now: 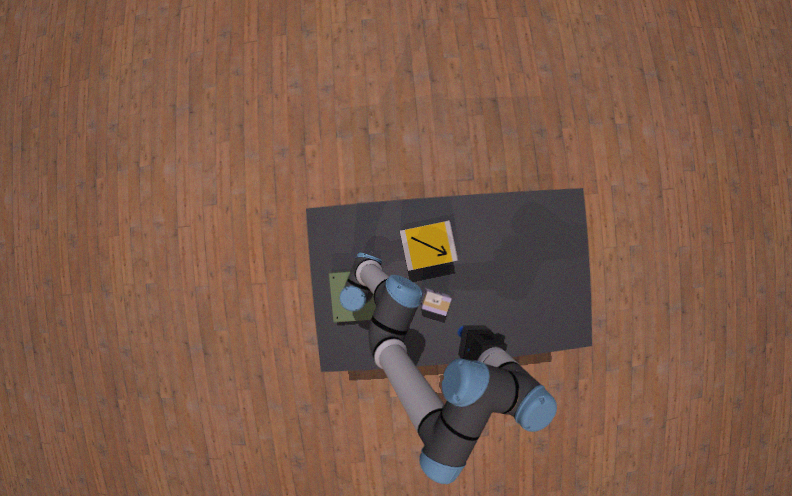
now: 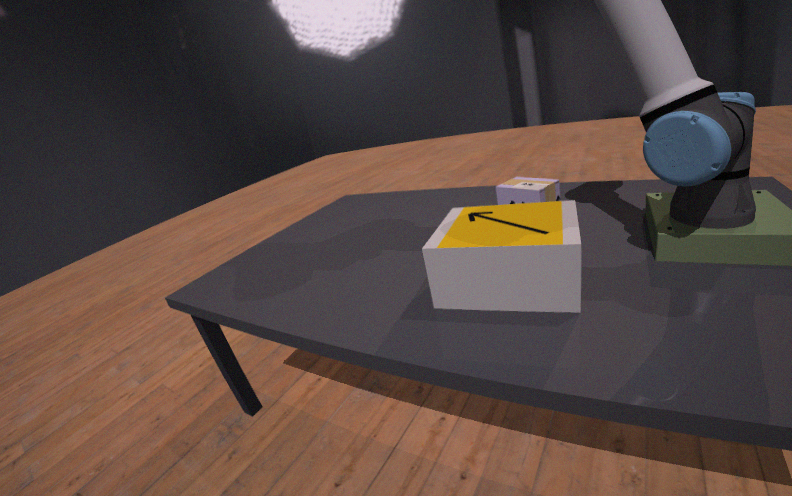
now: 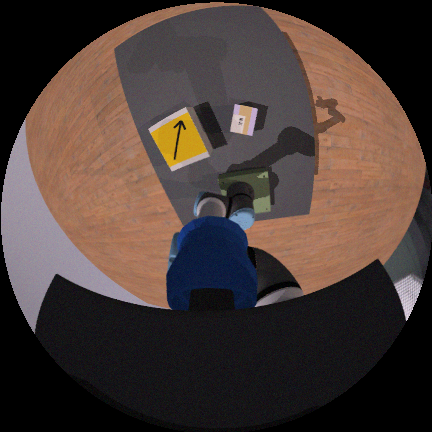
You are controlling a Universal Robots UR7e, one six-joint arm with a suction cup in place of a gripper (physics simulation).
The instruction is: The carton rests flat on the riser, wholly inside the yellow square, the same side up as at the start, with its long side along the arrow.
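Observation:
The carton (image 1: 436, 303) (image 2: 527, 189) (image 3: 243, 119) is a small lilac and tan box. It lies flat on the dark table (image 1: 532, 276) (image 2: 320, 276) (image 3: 250, 60), just beside the riser and apart from it. The white riser (image 1: 453, 242) (image 2: 507, 278) (image 3: 189, 160) has a yellow square (image 1: 426, 259) (image 2: 483, 237) (image 3: 193, 141) with a black arrow on top, and nothing lies on it. My suction cup (image 1: 477, 341) (image 3: 211, 257) hangs high over the table's near edge, well away from the carton, and holds nothing.
The arm's green base plate (image 1: 337, 295) (image 3: 264, 189) sits at the table's left end. The arm's elbow and forearm reach out over the wooden floor beside the table.

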